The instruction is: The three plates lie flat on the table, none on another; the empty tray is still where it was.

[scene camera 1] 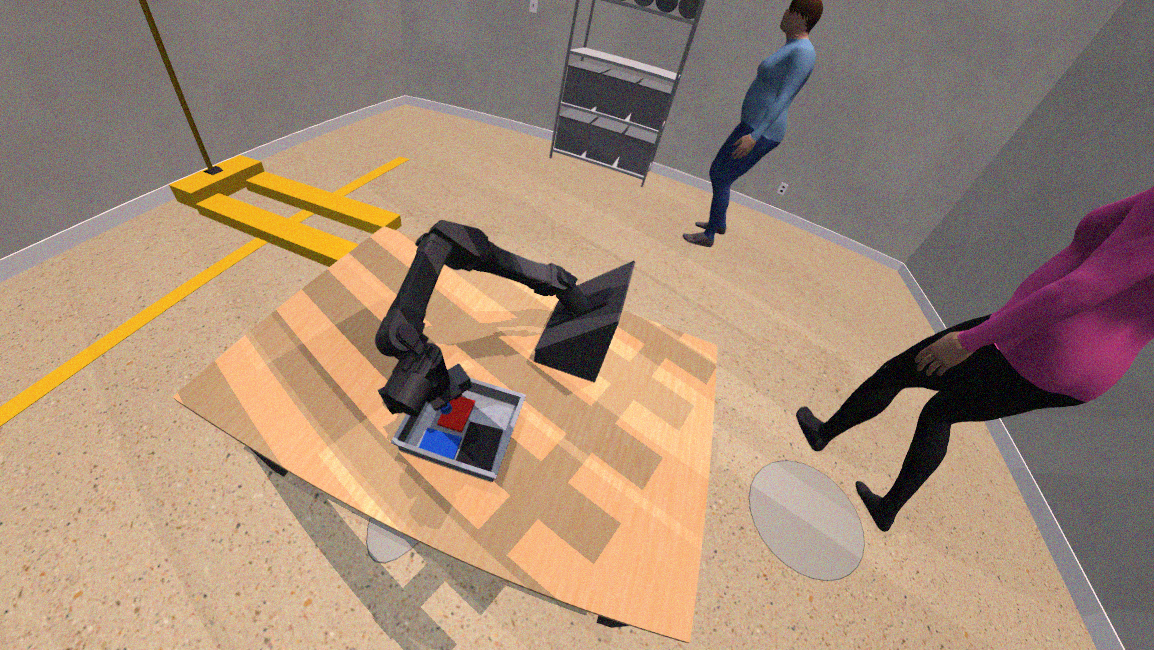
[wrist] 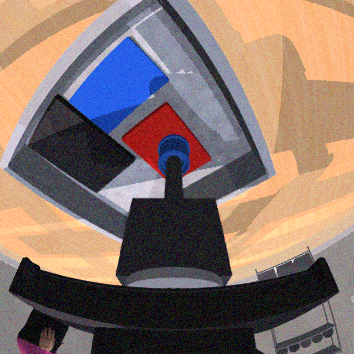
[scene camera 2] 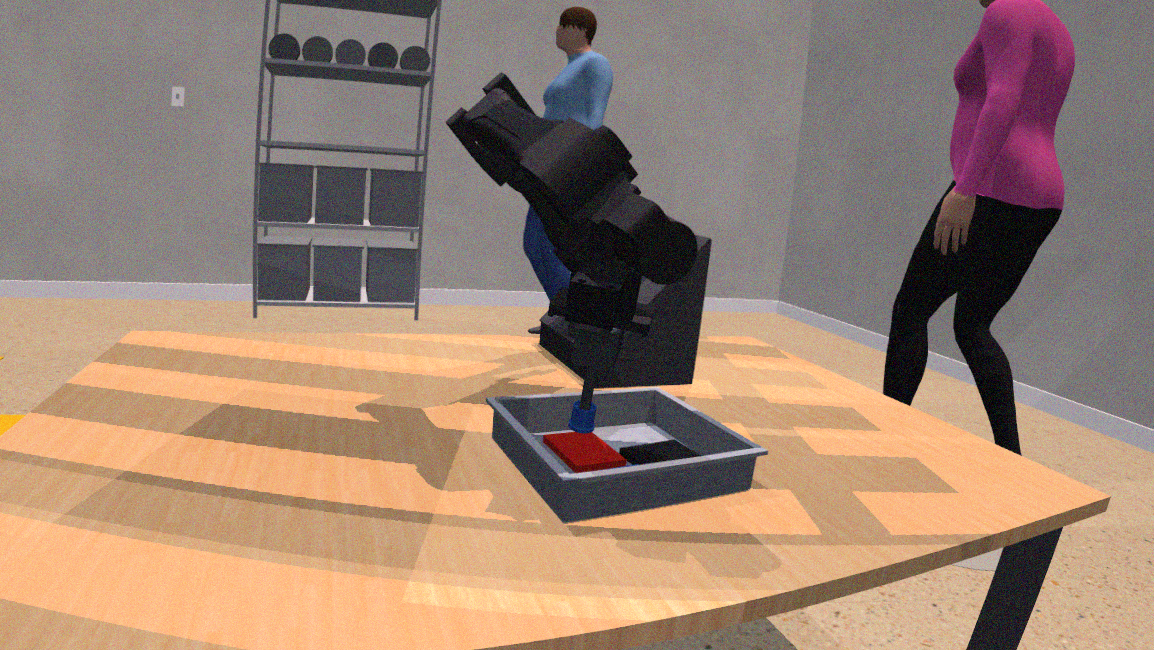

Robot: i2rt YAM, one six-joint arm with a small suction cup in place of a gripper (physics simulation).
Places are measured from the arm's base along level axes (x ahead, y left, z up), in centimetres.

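Pixels of known places: hand, tool point: point(scene camera 1: 445, 408) point(wrist: 173, 148) point(scene camera 2: 581, 426); arm's base, link origin: point(scene camera 1: 580, 309).
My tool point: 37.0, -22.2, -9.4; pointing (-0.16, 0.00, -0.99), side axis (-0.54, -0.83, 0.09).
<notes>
For each thing: its middle in the pictures, then the offset to it from my tool point, as dx, dy, dz. Level surfaces: height alone.
- grey tray, body centre: point(wrist: 131, 152) point(scene camera 2: 618, 444) point(scene camera 1: 462, 422) +0.9, +4.5, -2.2
- wooden table, surface height: dz -4.7
- red plate, body centre: point(wrist: 168, 147) point(scene camera 2: 583, 450) point(scene camera 1: 456, 412) -2.0, +1.6, -3.9
- blue plate, body centre: point(wrist: 115, 87) point(scene camera 1: 440, 443) +7.0, +1.7, -3.9
- black plate, body centre: point(scene camera 2: 677, 466) point(wrist: 77, 149) point(scene camera 1: 479, 448) +4.6, +10.4, -3.9
A grey tray point(scene camera 1: 444, 462) point(scene camera 2: 647, 486) point(wrist: 63, 197) stands on the wooden table point(scene camera 1: 598, 503) point(scene camera 2: 318, 454). Three flat plates lie side by side on its floor, none on another. They are a red plate point(scene camera 1: 456, 414) point(scene camera 2: 584, 450) point(wrist: 147, 137), a blue plate point(scene camera 1: 439, 443) point(wrist: 116, 81) and a black plate point(scene camera 1: 482, 445) point(scene camera 2: 657, 450) point(wrist: 77, 144). The tray wall hides the blue plate in scene camera 2. My suction cup point(scene camera 2: 582, 418) point(wrist: 173, 154) point(scene camera 1: 446, 408) points down inside the tray, over the near edge of the red plate and very close above it. It holds nothing.
The arm's black wedge-shaped base point(scene camera 1: 584, 328) point(scene camera 2: 661, 335) stands on the table just behind the tray. A shelf rack point(scene camera 1: 563, 90) point(scene camera 2: 259, 209) stands at the wall. Two people point(scene camera 1: 759, 119) point(scene camera 1: 927, 399) walk on the floor beside the table. A yellow frame point(scene camera 1: 277, 209) lies on the floor.
</notes>
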